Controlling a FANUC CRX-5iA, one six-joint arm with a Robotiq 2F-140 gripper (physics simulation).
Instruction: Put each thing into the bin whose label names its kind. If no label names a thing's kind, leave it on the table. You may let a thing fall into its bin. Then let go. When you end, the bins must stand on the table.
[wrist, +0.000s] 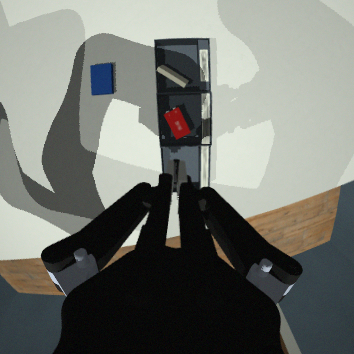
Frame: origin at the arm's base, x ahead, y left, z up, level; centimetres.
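Where they show: gripper, between the fingertips: (175, 169).
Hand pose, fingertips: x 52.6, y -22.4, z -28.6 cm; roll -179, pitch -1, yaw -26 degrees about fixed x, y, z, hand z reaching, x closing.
Things, the pixels of their centre, and the offset from my fingertips. "spot": a spot on its surface instead. Level surfaces: height alone.
- middle bin, middle of its body: (184, 119) dx +3.7, dy +5.3, dz -7.4 cm
- red block, middle of its body: (176, 122) dx +2.3, dy +5.2, dz -7.8 cm
- far bin, a spot on its surface: (181, 39) spot: dx +7.7, dy +17.1, dz -6.6 cm
- cream bar, middle of its body: (172, 75) dx +4.5, dy +12.5, dz -7.4 cm
- blue box, middle of its body: (101, 79) dx -6.9, dy +17.3, dz -8.9 cm
- pale table, height of its surface: dz -9.4 cm
My gripper (175, 169) is shut on a thin grey thing (178, 169) that sticks out past the fingertips, over the near bin (193, 159). Its full shape is partly hidden by the fingers, and its height above the bin is hard to tell. The middle bin (210, 120) holds a red block (177, 123) with small marks, lying tilted. The far bin (181, 39) holds a cream bar (173, 76), lying slantwise. The bins' white labels face right and are too washed out to read. A blue box (102, 79) lies on the table left of the far bin.
The three bins stand in a row on the pale table (240, 30). The table's wooden edge (295, 217) runs along the near side, with dark floor beyond it. Broad shadows cross the table at the left and right.
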